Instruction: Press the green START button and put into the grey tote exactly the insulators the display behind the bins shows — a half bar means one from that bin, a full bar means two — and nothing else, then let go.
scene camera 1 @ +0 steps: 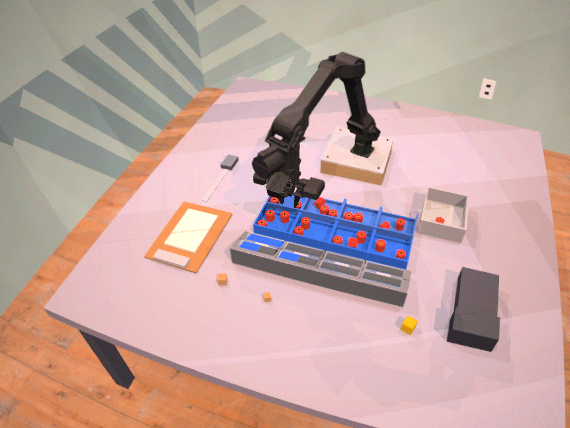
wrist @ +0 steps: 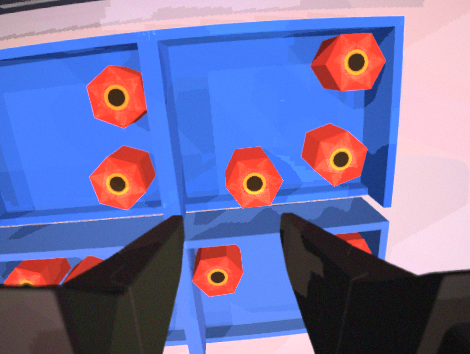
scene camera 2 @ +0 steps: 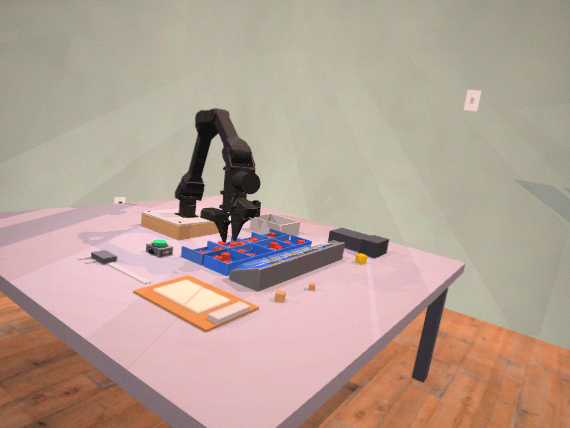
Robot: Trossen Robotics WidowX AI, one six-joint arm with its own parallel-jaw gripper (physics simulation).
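The gripper (scene camera 1: pixel 289 204) (scene camera 2: pixel 230 241) (wrist: pixel 231 216) is partly open and empty, pointing down over the end bin of the row nearest the arm base. A red insulator (wrist: pixel 217 270) lies in that bin, below and between the fingers; another insulator (wrist: pixel 356 242) is partly hidden by a finger. The blue bins (scene camera 1: pixel 315 230) (scene camera 2: pixel 220 265) (wrist: pixel 280 90) form two rows of four with red insulators. The display (scene camera 1: pixel 320 274) (scene camera 2: pixel 300 268) shows one full and one half blue bar in its first panel, a half bar in the second. The grey tote (scene camera 1: pixel 442 230) (scene camera 2: pixel 285 225) holds one insulator (scene camera 1: pixel 440 220). The green button (scene camera 2: pixel 160 243) is hidden in scene camera 1.
An orange clipboard (scene camera 1: pixel 162 242) (scene camera 2: pixel 170 300) and a dark adapter (scene camera 1: pixel 229 161) (scene camera 2: pixel 104 257) lie beyond the bins' end. Two small orange cubes (scene camera 1: pixel 222 279) (scene camera 1: pixel 267 297), a yellow cube (scene camera 1: pixel 409 325) (scene camera 2: pixel 361 259) and a dark block (scene camera 1: pixel 475 305) (scene camera 2: pixel 357 241) stand on the display side.
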